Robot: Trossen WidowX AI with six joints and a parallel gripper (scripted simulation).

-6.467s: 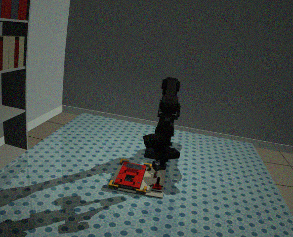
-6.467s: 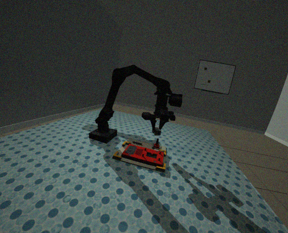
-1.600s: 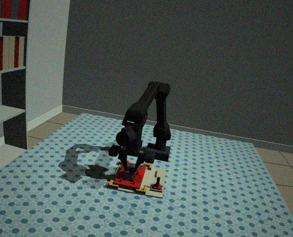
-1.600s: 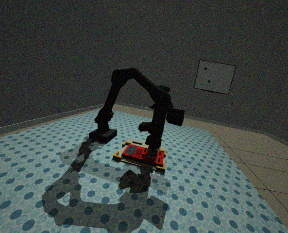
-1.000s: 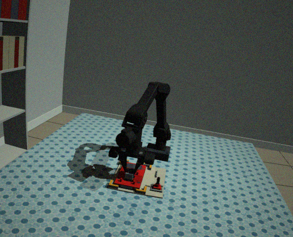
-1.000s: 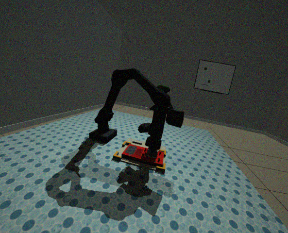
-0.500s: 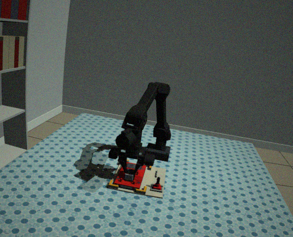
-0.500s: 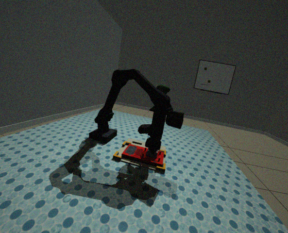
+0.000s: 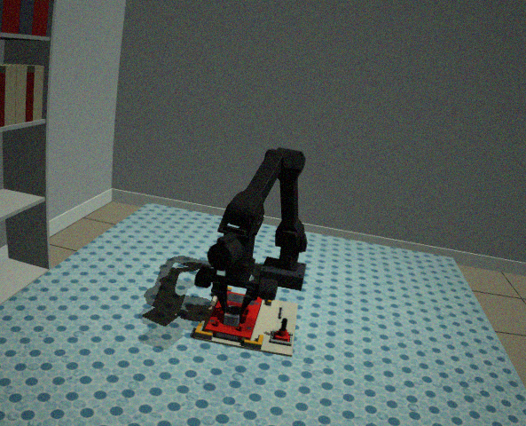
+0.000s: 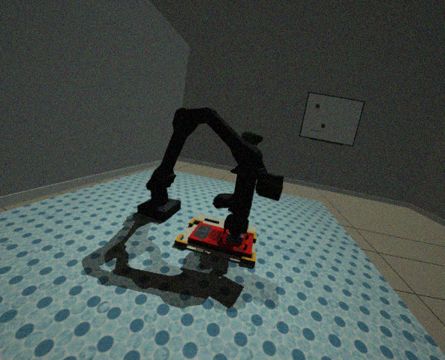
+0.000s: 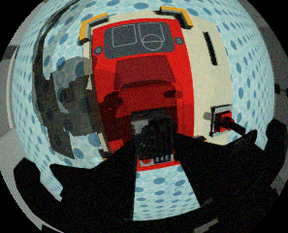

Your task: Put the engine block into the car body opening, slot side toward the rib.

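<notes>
Now: the engine block 10 mm below my gripper tip. Round my gripper tip: cream base plate 50 mm behind, 30 mm below, 20 mm to the left; dark upright post 120 mm to the left, 10 mm below.
</notes>
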